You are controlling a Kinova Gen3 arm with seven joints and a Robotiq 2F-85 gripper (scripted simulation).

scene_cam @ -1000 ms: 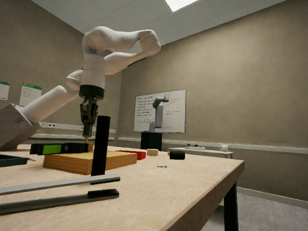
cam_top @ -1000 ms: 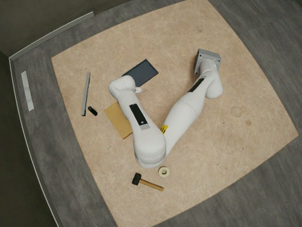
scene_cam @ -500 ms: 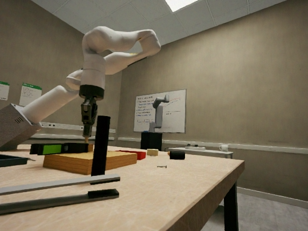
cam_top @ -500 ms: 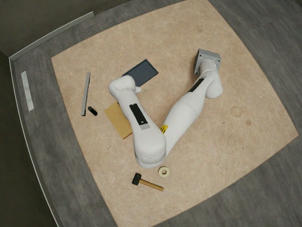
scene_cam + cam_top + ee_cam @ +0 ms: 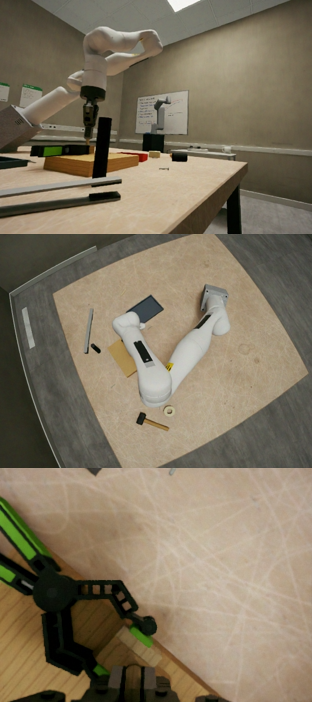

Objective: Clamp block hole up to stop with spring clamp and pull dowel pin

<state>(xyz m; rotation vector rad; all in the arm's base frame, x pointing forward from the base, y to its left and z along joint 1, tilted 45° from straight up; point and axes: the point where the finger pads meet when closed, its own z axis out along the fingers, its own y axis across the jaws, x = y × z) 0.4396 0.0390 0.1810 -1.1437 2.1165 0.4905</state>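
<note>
My gripper is now 20 mm above the dowel pin. The rest, counted from my hand: wooden bench board: 50 mm ahead, 20 mm to the left, 70 mm below; then small wooden block: 50 mm below; then red block: 60 mm behind, 190 mm to the left, 90 mm below.
</note>
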